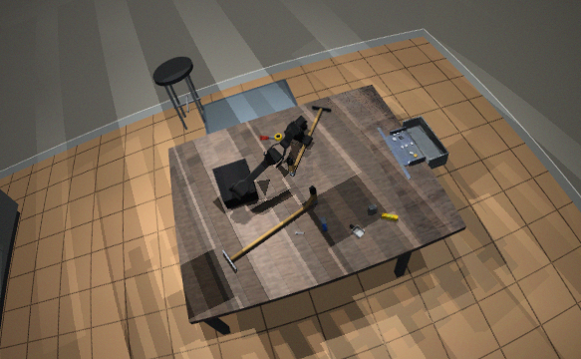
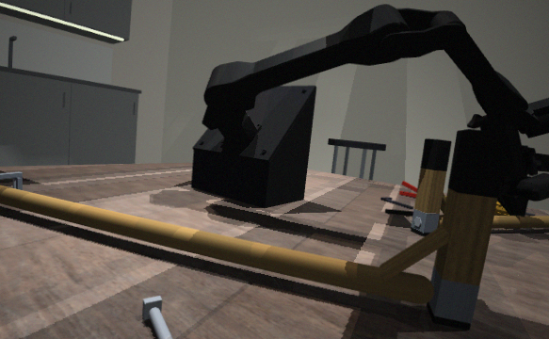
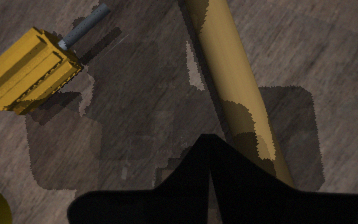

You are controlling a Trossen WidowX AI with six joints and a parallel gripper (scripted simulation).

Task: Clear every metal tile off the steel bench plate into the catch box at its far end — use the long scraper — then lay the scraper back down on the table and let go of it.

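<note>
Now: gripper tip 20 mm past the yellow screwdriver and 110 mm to the right of it. Round my gripper tip: yellow tape ring 150 mm behind, 100 mm to the left; red-handled tool 210 mm behind, 120 mm to the left; blue piece 60 mm behind, 620 mm to the right.
</note>
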